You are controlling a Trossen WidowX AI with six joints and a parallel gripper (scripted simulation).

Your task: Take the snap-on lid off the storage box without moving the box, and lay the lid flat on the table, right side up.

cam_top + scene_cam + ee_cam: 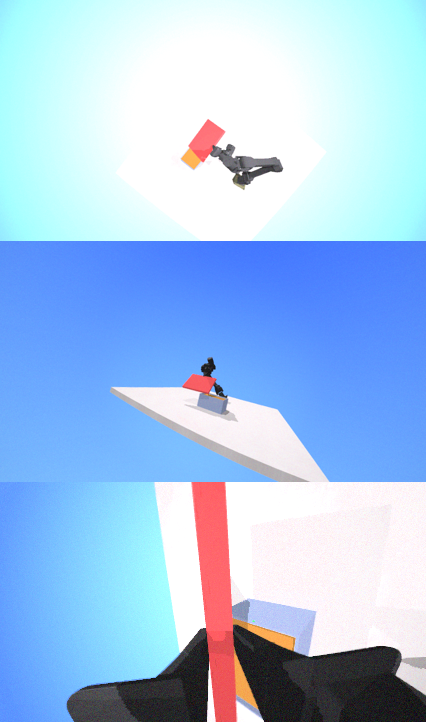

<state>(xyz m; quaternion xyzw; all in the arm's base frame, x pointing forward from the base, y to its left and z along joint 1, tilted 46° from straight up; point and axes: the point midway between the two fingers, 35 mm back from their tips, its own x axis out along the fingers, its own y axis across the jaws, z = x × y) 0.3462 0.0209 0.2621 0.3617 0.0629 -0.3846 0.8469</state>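
My gripper tip is now 6 cm short of the red lid and 5 cm above it. The rest, counted from my gripper tip: storage box (7 cm ahead, 15 cm to the left, 18 cm below).
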